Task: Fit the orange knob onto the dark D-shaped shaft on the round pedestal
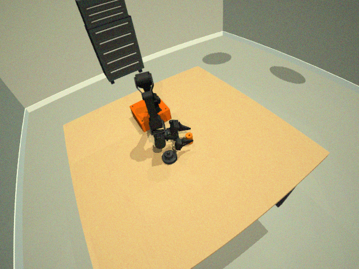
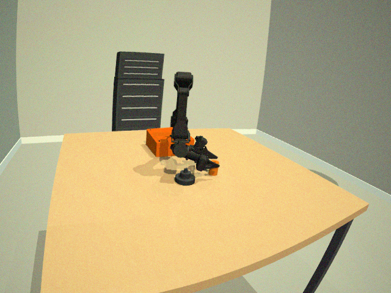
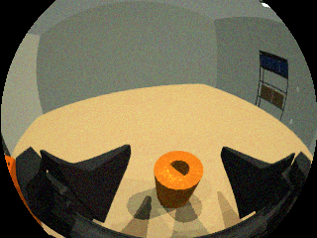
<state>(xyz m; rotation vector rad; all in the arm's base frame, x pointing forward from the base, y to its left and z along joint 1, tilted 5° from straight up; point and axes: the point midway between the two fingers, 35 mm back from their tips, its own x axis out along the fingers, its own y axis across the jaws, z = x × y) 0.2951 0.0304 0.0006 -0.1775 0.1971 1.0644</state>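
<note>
Right now my gripper tip is 1 cm past the orange knob, 2 cm to the left of it and 3 cm above it. Also, from my gripper tip: round dark pedestal: 2 cm ahead, 17 cm to the right, 3 cm below.
</note>
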